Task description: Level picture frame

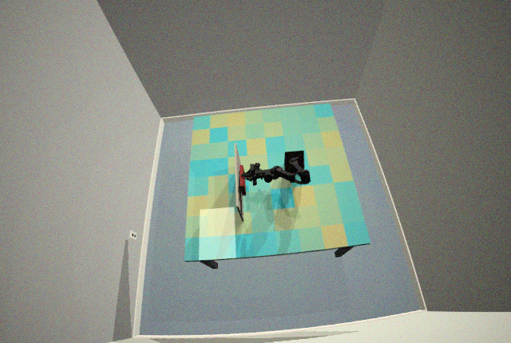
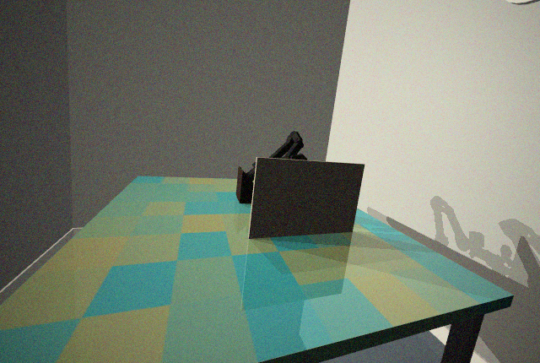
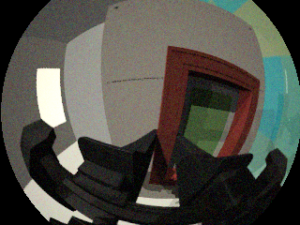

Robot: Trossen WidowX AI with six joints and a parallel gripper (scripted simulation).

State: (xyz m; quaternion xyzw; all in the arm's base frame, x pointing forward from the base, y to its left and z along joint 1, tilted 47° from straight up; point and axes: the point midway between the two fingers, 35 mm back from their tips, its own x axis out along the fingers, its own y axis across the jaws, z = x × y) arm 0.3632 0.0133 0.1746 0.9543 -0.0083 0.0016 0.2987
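The picture frame is 5 cm below my gripper tip and 1 cm to the left of it. From my gripper tip the other things lie so: wall panel: 7 cm below, 2 cm ahead, 1 cm to the left.
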